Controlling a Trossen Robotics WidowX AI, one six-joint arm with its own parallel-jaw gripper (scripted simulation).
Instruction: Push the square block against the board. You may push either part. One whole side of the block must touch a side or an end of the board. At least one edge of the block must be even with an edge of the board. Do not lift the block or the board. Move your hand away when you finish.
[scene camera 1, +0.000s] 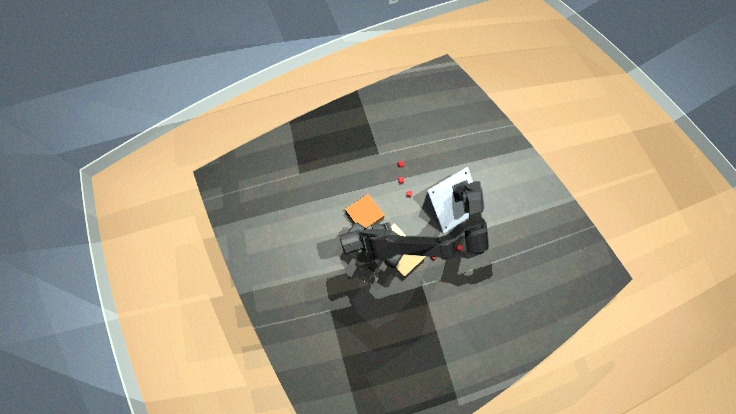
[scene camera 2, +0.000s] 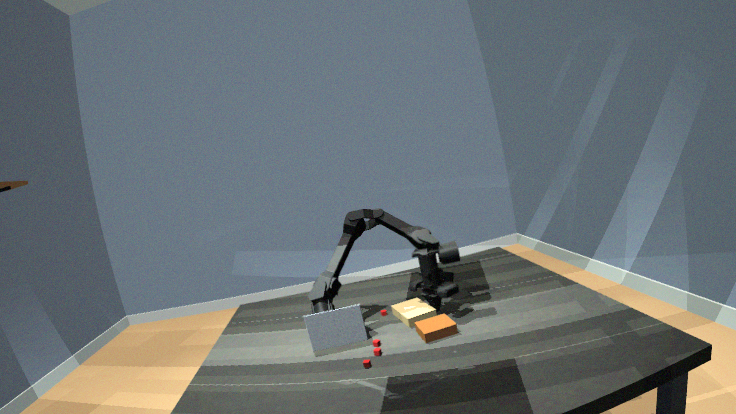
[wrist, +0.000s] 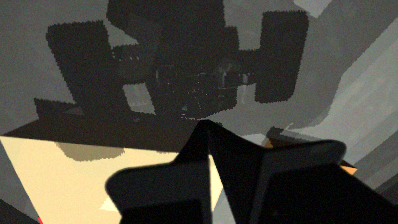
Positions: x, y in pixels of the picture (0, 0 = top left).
Labels:
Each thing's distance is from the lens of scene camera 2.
my gripper (scene camera 2: 437, 311): 1.37 m
cream board (scene camera 2: 413, 310): 1.37 m

